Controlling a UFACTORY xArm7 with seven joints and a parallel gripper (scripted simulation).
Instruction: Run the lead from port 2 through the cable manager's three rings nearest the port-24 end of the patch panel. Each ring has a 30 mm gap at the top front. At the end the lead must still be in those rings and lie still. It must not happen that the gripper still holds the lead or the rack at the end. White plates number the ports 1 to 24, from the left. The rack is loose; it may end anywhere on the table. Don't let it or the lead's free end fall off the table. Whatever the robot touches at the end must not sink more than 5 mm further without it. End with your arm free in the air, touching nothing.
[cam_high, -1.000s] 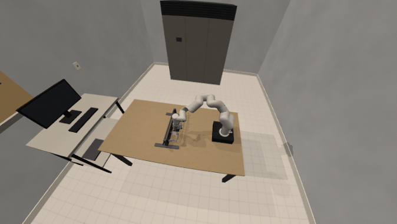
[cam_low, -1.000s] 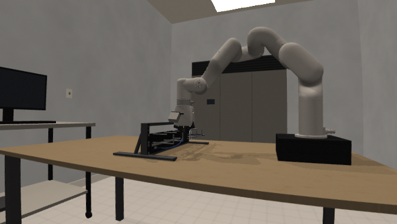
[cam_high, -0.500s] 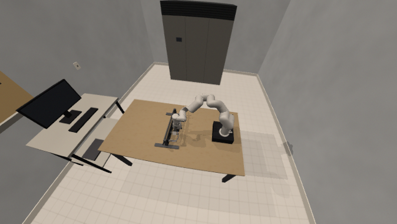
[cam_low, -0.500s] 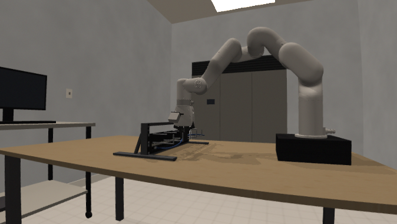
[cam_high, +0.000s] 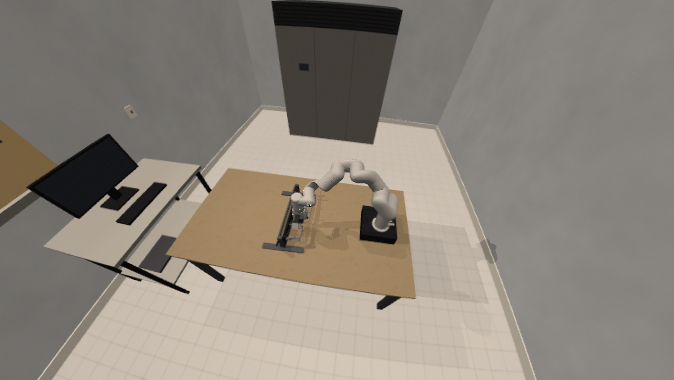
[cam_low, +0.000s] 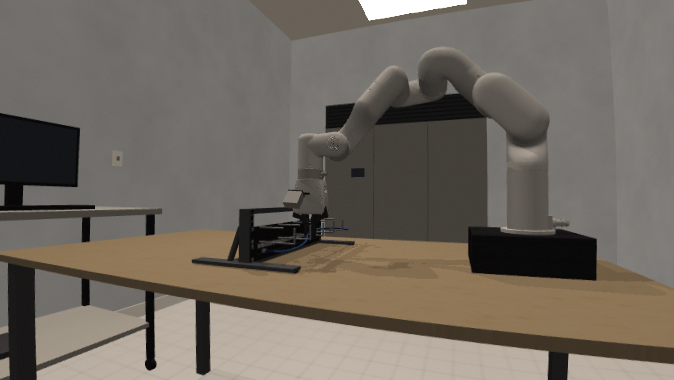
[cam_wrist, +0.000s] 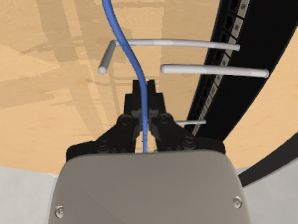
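Right now the black rack is 90 mm ahead of my hand, 60 mm to the right of it and 10 mm below it.
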